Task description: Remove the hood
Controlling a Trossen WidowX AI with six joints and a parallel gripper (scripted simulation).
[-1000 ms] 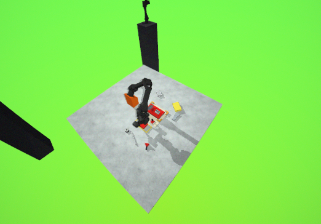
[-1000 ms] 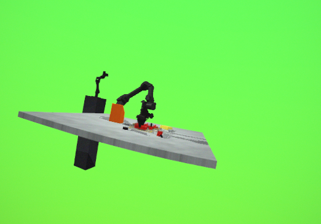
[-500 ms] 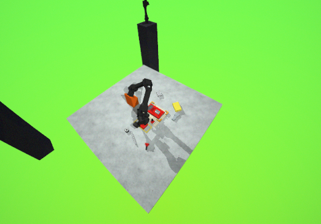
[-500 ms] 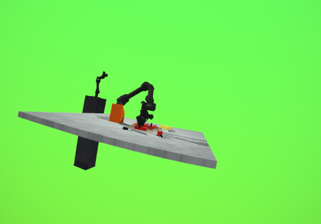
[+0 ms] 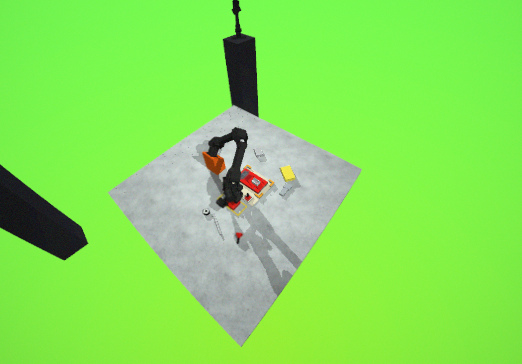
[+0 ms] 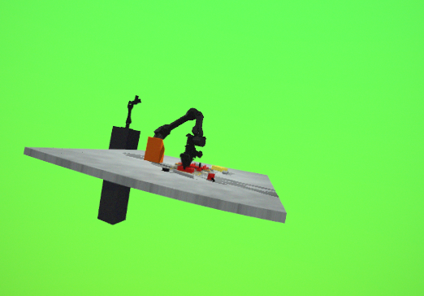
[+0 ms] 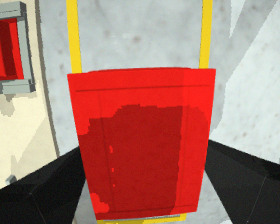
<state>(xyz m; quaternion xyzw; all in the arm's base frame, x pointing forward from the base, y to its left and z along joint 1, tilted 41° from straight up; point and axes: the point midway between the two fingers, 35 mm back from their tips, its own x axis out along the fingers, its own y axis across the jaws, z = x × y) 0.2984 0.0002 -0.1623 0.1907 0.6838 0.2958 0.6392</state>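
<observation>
My gripper tip is now right at the red hood. Round my gripper tip: wheel: 16 cm to the right, 6 cm behind; then yellow block: 42 cm to the left, 11 cm ahead.
</observation>
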